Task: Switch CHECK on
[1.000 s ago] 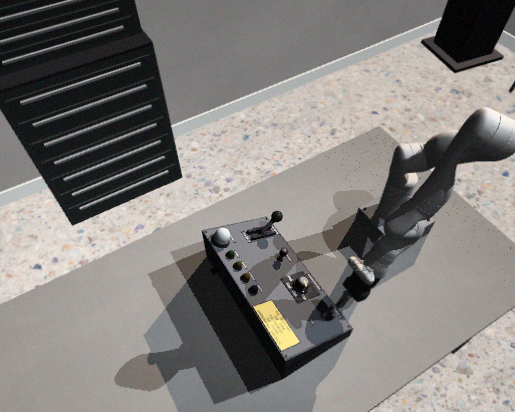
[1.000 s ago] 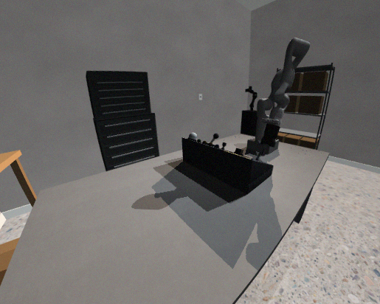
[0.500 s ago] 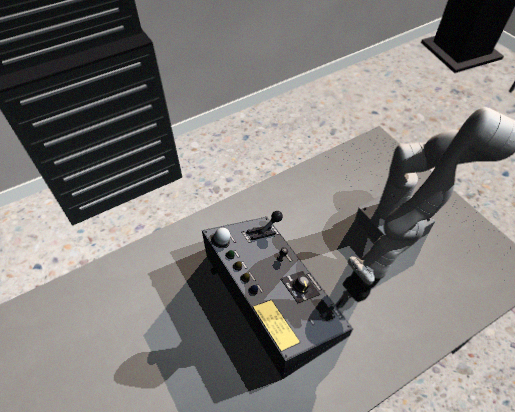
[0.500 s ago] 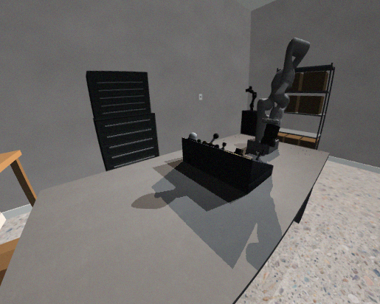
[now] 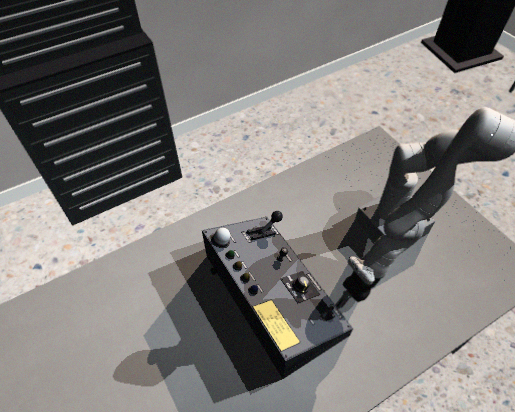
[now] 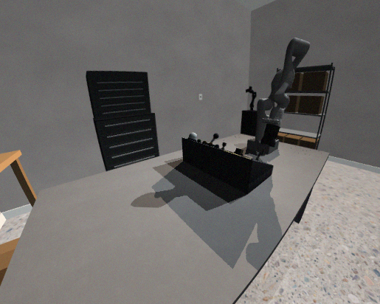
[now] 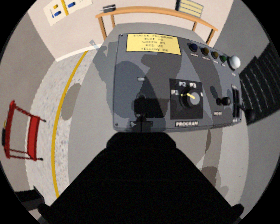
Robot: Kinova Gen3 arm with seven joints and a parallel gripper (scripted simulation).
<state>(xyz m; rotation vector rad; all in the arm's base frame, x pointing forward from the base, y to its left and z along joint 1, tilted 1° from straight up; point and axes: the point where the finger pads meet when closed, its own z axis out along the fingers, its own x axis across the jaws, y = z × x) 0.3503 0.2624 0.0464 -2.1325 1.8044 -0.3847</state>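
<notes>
The small switch lies 5 cm ahead of my hand, 1 cm to the left of it and 1 cm below it. Round my hand: dark console (12 cm ahead, 16 cm to the right, 3 cm below); ball-topped lever (9 cm ahead, 35 cm to the right).
</notes>
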